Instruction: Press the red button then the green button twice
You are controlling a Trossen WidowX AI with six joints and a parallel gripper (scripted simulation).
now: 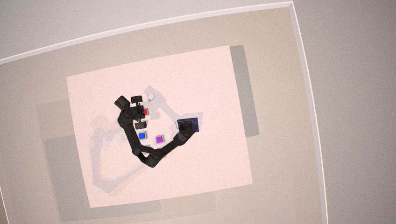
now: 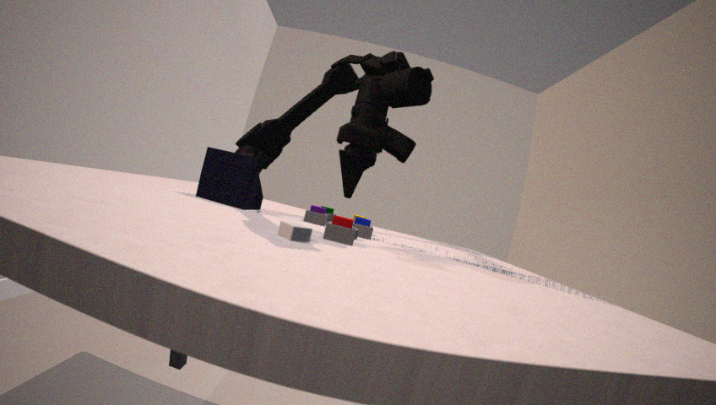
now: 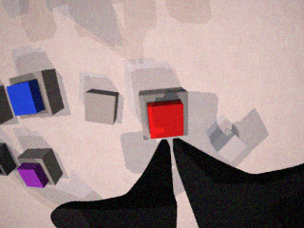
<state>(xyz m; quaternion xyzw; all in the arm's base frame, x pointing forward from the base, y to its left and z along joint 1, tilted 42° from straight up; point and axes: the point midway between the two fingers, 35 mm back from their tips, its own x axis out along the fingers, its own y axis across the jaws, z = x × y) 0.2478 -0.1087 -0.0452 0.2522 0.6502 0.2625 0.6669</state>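
My gripper tip is 4 cm above the red button. From my gripper tip the other things lie so: grey block: 6 cm to the left, 6 cm below, 1 cm ahead; blue button: 14 cm to the left, 4 cm below, 4 cm ahead; white block: 9 cm to the right, 6 cm below, 5 cm behind.
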